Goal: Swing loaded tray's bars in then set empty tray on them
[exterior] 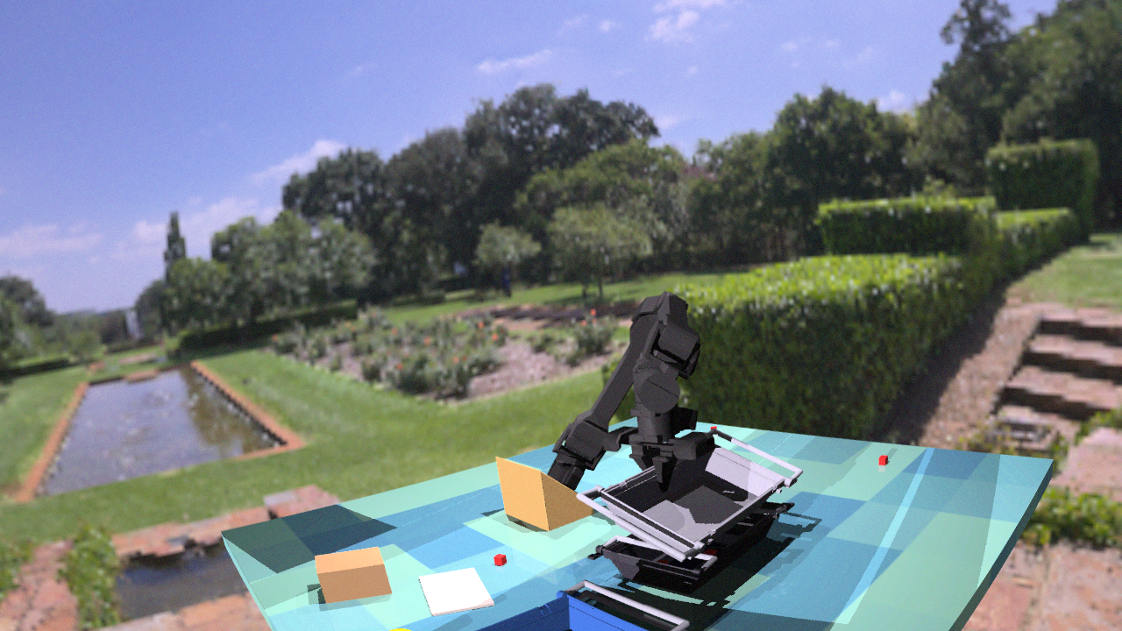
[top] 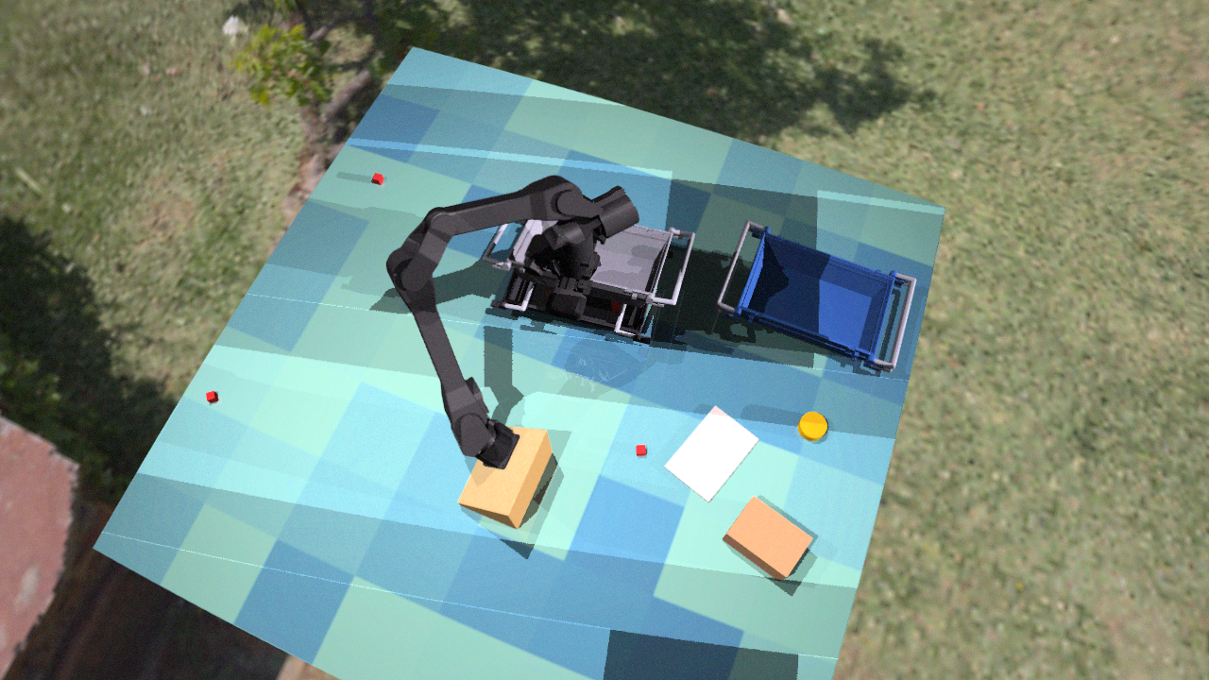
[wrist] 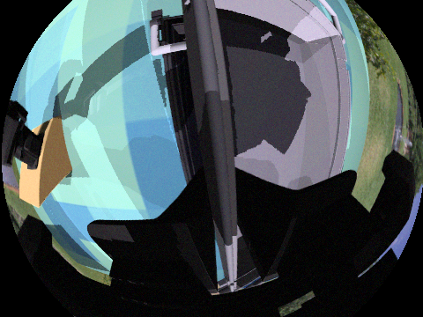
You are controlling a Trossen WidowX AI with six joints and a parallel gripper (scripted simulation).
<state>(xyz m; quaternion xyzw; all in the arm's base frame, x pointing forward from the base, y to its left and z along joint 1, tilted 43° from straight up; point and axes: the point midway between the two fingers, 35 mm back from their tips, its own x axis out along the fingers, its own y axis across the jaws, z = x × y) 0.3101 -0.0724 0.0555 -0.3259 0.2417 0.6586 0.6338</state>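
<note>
My gripper tip is now 8 cm short of the grey tray, 1 cm to the right of it and 1 cm below it. From my gripper tip the other things lie so: yellow disc 5 cm behind, 48 cm to the right, 11 cm below; then white flat plate 16 cm behind, 32 cm to the right, 12 cm below; then brown box 28 cm behind, 46 cm to the right, 9 cm below.
</note>
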